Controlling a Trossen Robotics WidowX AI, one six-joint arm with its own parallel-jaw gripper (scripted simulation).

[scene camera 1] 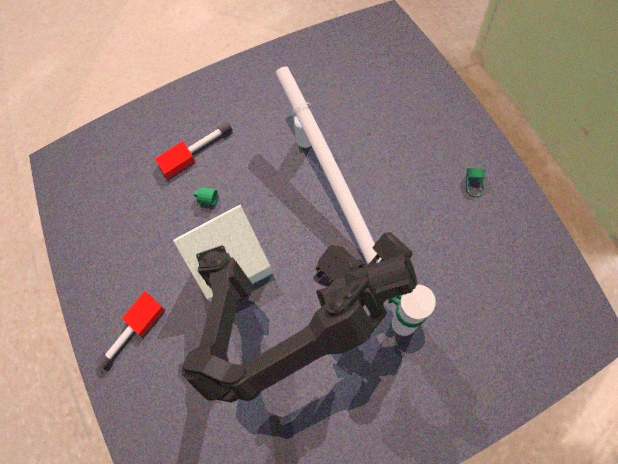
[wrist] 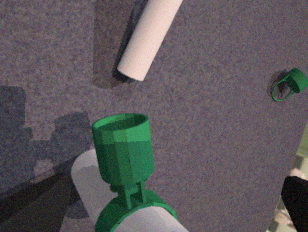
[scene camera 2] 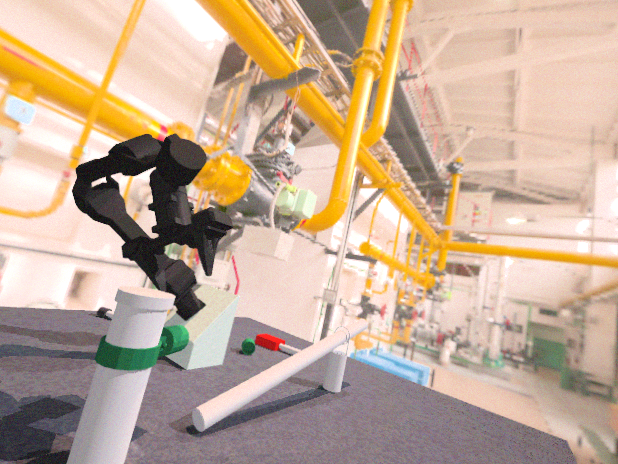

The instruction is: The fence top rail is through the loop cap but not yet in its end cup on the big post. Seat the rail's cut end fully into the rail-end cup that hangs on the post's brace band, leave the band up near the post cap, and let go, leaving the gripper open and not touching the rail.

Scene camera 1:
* gripper: 376, 276
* white rail: 306, 119
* big white post: 414, 307
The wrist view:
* gripper: 179, 186
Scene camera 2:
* gripper: 185, 284
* white rail: 204, 416
